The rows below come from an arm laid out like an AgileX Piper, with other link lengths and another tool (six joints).
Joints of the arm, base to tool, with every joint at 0 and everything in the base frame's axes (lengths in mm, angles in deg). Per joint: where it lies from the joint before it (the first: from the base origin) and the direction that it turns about. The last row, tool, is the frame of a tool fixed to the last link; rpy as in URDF.
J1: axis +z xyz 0 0 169.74
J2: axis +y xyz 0 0 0
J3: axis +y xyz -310.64 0 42.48
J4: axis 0.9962 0 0.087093 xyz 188.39 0 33.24
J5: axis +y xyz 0 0 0
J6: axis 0.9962 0 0.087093 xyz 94.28 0 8.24
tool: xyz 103.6 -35 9.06 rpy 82.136 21.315 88.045
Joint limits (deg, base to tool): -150..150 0..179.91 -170..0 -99.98..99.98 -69.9..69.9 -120..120
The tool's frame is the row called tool.
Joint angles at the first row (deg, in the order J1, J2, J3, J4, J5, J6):
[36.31, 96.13, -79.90, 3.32, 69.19, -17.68]
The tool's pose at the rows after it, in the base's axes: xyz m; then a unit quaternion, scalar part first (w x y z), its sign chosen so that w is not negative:
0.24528 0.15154 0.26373 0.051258 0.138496 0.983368 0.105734
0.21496 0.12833 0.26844 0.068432 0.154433 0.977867 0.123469
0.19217 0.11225 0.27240 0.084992 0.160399 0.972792 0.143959
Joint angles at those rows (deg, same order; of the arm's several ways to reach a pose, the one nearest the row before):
[36.31, 91.49, -75.30, 3.26, 68.11, -17.10]
[36.31, 82.94, -66.24, 3.21, 64.72, -15.24]
[36.31, 76.01, -60.15, 3.49, 62.52, -14.57]

